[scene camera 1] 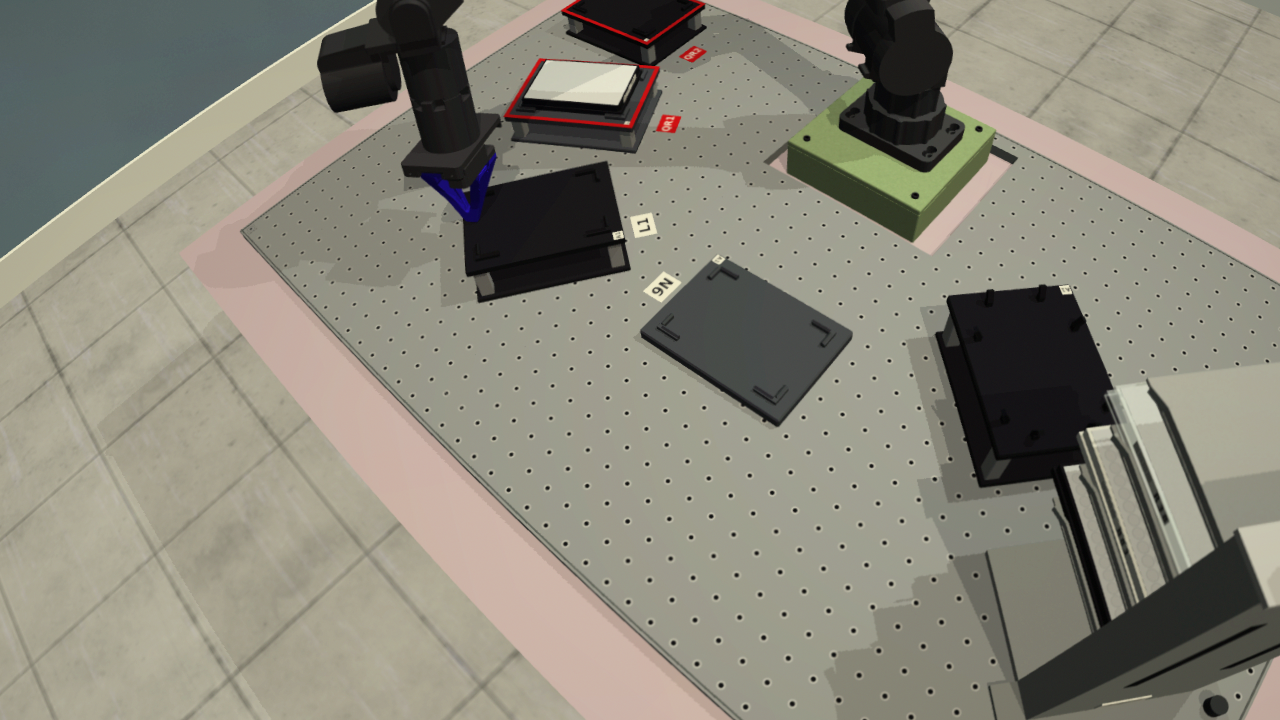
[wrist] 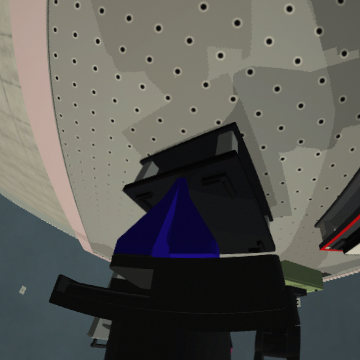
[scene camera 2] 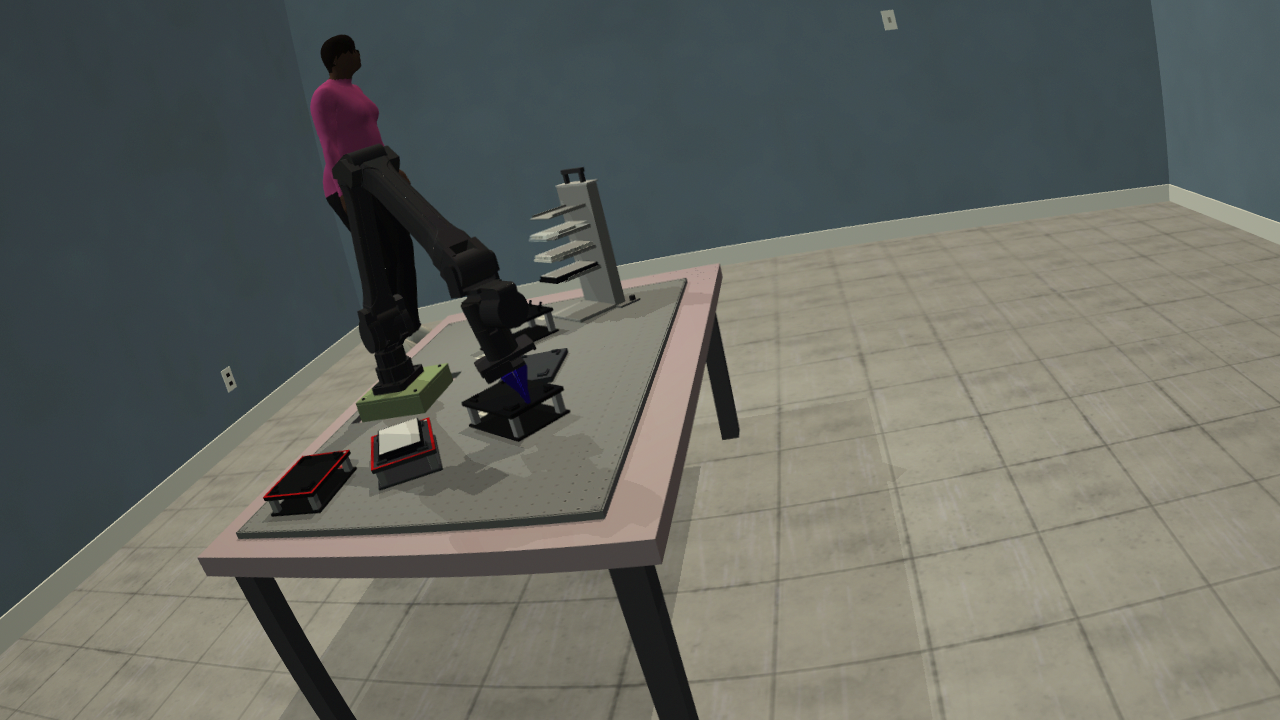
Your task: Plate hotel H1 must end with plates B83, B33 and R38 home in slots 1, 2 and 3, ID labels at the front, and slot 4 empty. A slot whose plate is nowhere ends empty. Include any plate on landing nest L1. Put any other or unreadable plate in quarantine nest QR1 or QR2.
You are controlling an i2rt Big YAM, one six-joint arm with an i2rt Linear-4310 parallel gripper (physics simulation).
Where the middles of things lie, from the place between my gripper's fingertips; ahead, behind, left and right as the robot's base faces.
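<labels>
Looking at the black nest L1 [scene camera 1: 538, 218], I see that my gripper is 50 mm past it and 50 mm to the right of it. The dark grey nest N6 [scene camera 1: 766, 349] is 90 mm behind my hand, 270 mm to the left of it and 40 mm below it.
</labels>
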